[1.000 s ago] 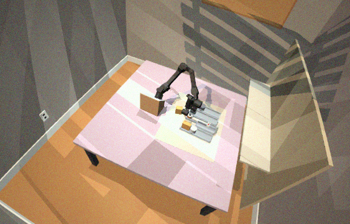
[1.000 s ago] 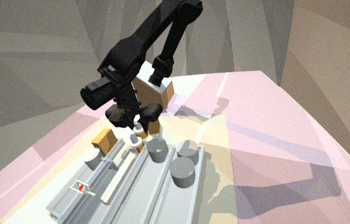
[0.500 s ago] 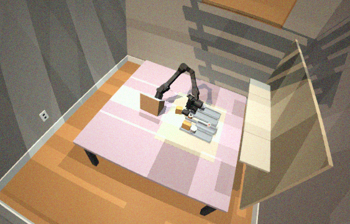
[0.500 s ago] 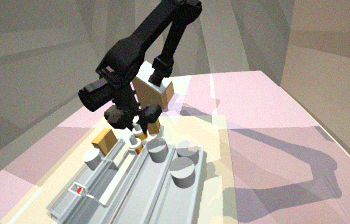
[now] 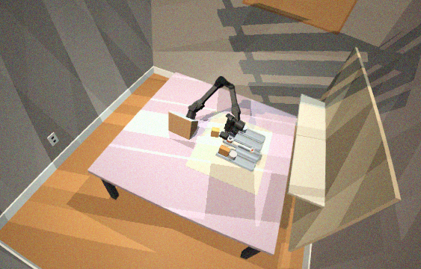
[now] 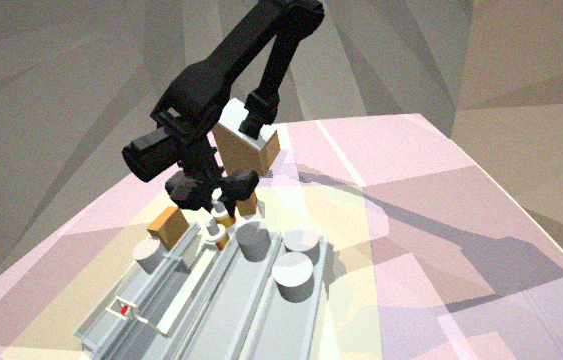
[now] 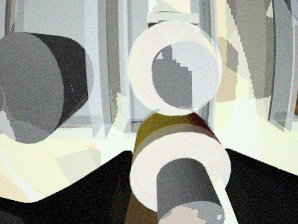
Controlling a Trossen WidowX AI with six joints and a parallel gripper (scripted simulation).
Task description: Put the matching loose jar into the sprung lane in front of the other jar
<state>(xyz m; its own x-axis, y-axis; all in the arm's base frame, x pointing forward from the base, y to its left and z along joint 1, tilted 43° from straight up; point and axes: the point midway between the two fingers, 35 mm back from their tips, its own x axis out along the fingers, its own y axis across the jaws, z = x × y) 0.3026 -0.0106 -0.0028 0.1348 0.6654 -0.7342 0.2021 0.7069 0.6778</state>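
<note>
Right now the sprung lane is 170 mm ahead of my gripper tip, 60 mm to the right of it and 30 mm below it. From my gripper tip the other things lie so: red mark 220 mm ahead, 80 mm to the right, 20 mm above.
</note>
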